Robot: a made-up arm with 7 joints. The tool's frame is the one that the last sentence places.
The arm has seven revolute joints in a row. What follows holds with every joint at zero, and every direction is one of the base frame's.
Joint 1 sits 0.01 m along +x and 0.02 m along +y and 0.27 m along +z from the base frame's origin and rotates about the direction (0, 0.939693, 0.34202), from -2.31 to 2.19 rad.
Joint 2 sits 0.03 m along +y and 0.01 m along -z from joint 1 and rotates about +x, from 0.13 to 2.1 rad.
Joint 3 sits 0.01 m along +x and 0.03 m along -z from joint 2 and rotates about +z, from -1.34 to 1.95 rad.
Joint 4 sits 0.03 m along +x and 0.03 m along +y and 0.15 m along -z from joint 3 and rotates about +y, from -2.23 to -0.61 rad.
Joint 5 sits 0.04 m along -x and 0.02 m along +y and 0.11 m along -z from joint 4 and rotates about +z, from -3.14 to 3.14 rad.
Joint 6 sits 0.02 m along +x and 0.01 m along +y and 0.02 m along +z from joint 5 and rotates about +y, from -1.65 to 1.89 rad.
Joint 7 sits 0.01 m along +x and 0.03 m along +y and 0.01 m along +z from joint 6 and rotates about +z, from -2.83 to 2.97 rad.
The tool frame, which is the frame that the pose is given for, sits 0.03 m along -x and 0.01 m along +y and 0.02 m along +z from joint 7; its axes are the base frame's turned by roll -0.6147, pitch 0.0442 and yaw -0.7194 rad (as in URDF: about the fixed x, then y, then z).
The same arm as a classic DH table. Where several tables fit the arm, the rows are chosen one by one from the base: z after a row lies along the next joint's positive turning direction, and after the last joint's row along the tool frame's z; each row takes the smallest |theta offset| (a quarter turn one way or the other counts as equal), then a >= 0, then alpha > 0; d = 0 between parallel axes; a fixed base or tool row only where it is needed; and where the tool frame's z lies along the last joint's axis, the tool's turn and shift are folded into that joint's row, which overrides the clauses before.
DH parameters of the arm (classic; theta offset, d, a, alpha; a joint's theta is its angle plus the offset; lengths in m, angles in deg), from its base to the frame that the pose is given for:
base (fixed): 0 0.2627 0.01 -70
joint 1: 90 0.0461 0.0197 90
joint 2: 70 0.01 0 -90
joint 3: -90 -0.18 0.03 -90
joint 4: 0 0.05 -0.04 90
joint 5: 0 -0.09 0.02 -90
joint 6: 0 0.04 0.01 90
joint 7: -44.8 0.0498 -0.0283 -35.3
tool (fixed): 4.39 -0.0243 0 0
Joint limits (deg, base to tool): -132.35..125.48 7.45..120.32 -76.78..111.73 -127.77..-34.95 -179.91..179.91 -94.54..108.29 -162.15..170.17

